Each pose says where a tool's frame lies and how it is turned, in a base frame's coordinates. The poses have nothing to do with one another.
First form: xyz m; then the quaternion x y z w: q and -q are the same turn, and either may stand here.
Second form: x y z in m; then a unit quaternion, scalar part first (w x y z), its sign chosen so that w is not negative. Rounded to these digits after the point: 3 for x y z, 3 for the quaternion.
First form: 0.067, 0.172, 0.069, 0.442, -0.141, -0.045, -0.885
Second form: 0.067, 0.172, 0.069, 0.885, -0.442, 0.141, 0.045
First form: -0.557, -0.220, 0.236, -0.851, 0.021, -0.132, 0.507
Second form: -0.557, -0.220, 0.236, 0.507, -0.851, 0.021, -0.132
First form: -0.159, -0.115, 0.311, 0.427, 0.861, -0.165, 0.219
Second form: -0.159, -0.115, 0.311, 0.219, 0.427, 0.861, -0.165
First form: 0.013, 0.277, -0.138, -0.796, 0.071, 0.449, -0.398
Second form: 0.013, 0.277, -0.138, 0.398, 0.796, -0.071, -0.449
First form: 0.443, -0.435, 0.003, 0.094, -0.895, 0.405, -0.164
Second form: 0.443, -0.435, 0.003, 0.164, -0.094, 0.895, -0.405
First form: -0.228, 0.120, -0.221, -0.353, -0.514, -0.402, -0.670
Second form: -0.228, 0.120, -0.221, 0.670, 0.353, 0.514, 0.402
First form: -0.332, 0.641, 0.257, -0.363, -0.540, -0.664, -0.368
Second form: -0.332, 0.641, 0.257, 0.368, 0.363, 0.540, 0.664
